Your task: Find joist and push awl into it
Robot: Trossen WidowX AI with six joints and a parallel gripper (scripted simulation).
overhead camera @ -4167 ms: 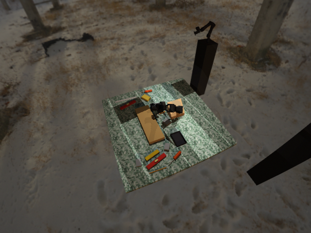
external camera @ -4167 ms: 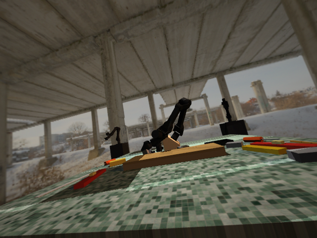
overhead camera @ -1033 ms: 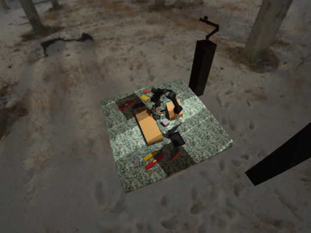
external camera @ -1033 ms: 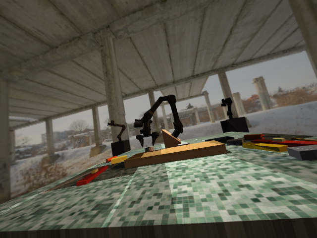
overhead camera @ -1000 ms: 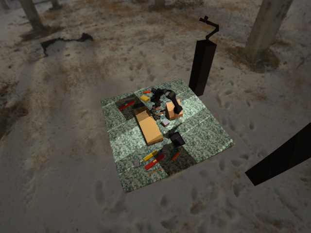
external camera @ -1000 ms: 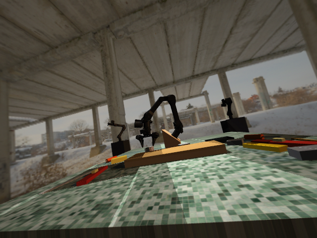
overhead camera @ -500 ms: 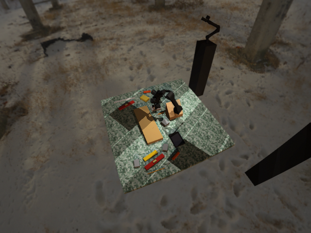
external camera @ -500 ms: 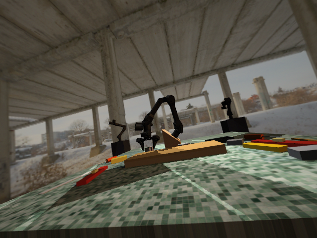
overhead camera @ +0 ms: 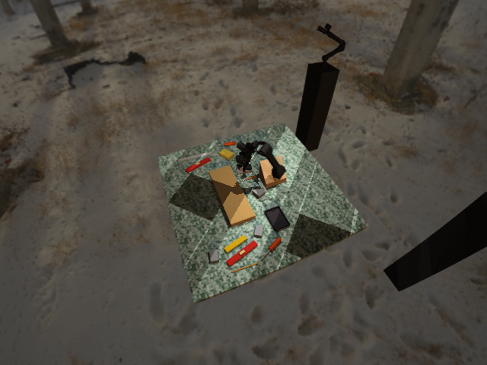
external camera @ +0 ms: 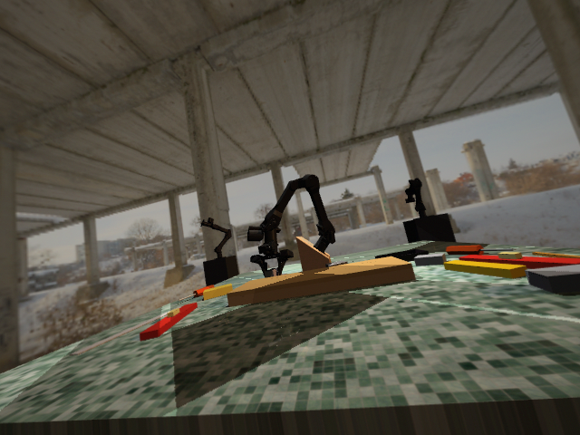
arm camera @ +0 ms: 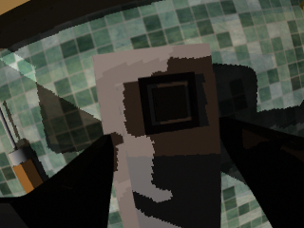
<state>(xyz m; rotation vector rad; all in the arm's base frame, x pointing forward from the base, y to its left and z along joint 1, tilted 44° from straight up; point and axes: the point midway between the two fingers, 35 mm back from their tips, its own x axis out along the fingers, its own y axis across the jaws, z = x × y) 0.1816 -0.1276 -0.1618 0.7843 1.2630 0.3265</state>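
Now: gripper tip 20 mm below the stud finder. Round my gripper tip: yellow block (50 mm ahead, 220 mm to the right, 10 mm below); orange-handled awl (110 mm to the left, 20 mm below); black tray (30 mm behind, 520 mm to the left, 10 mm below).
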